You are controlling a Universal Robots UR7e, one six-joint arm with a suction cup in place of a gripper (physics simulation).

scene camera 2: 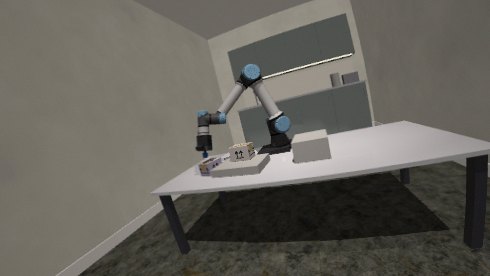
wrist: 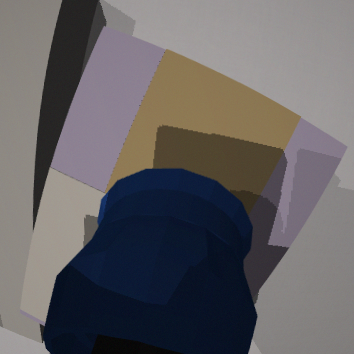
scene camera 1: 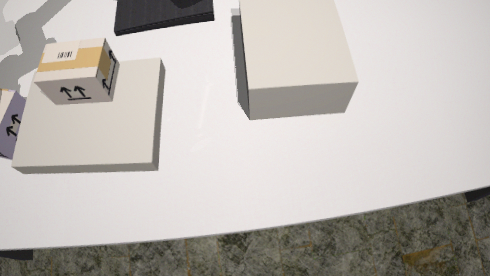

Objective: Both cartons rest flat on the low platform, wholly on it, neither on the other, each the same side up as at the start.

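Where they show: hand, tool point: (scene camera 2: pixel 205 157) (wrist: pixel 172 237); arm's base, link origin: (scene camera 2: pixel 280 143).
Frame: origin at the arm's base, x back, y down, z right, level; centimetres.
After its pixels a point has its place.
A white carton (scene camera 1: pixel 75 75) @(x -39.2, y -11.0, z 17.3 cm) (scene camera 2: pixel 242 152) @(x -39.9, y -7.0, z 17.2 cm) with a tan band and up arrows on its side sits flat on the back left part of the low platform (scene camera 1: pixel 95 135) @(x -47.6, y -1.5, z 16.2 cm) (scene camera 2: pixel 235 171) @(x -53.6, y 0.5, z 18.6 cm) (wrist: pixel 15 100) @(x -45.8, y -1.5, z 34.3 cm). A lilac carton (scene camera 1: pixel 11 125) @(x -42.7, y -1.8, z 37.8 cm) (scene camera 2: pixel 210 166) @(x -46.7, y -2.7, z 39.0 cm) (wrist: pixel 120 85) @(x -47.0, y -5.1, z 40.5 cm) is on the table, beside the platform's left side; its label and tan band face up in the wrist view. Part of it is cut off in scene camera 1, and whether it tilts slightly is hard to tell. My gripper (scene camera 2: pixel 205 155) (wrist: pixel 175 200), a blue suction cup with suction off, is over the lilac carton, seemingly a small gap above it.
A taller beige block (scene camera 1: pixel 300 45) @(x -36.9, y -8.7, z -25.6 cm) (scene camera 2: pixel 311 146) @(x -45.8, y -5.2, z -25.5 cm) stands on the table right of the platform. The dark robot base (scene camera 1: pixel 165 20) @(x -17.5, y 0.6, z 2.6 cm) (scene camera 2: pixel 275 149) @(x -14.5, y 0.7, z 1.7 cm) is behind, between platform and block. The table's front edge runs below both.
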